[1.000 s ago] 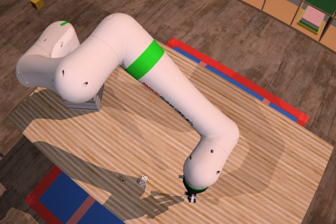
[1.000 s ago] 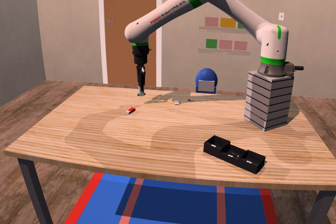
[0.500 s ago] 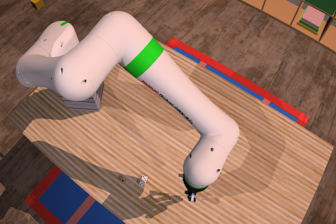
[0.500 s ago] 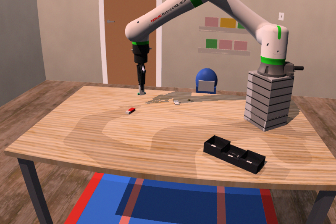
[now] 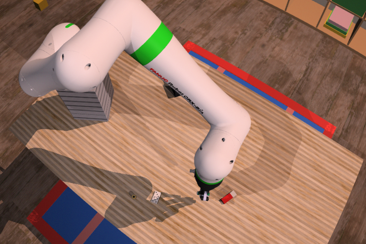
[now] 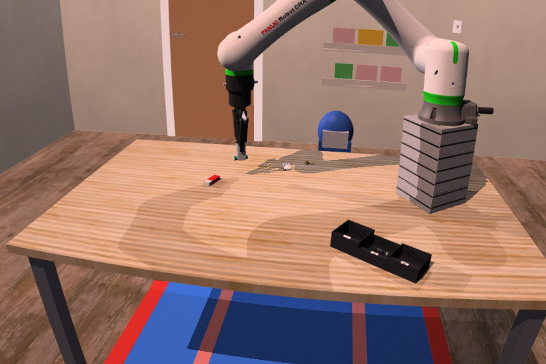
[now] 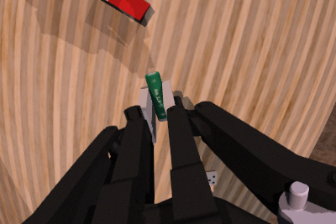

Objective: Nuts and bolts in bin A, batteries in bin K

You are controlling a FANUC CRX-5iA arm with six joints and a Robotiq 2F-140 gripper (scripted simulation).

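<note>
The three joined black bins is 490 mm to the left of my hand, 390 mm behind it and 80 mm below it. Round my hand: green battery: 30 mm below; white domino: 170 mm behind, 100 mm below, 80 mm to the right; red-and-white block: 100 mm ahead, 90 mm below, 60 mm to the left.
</note>
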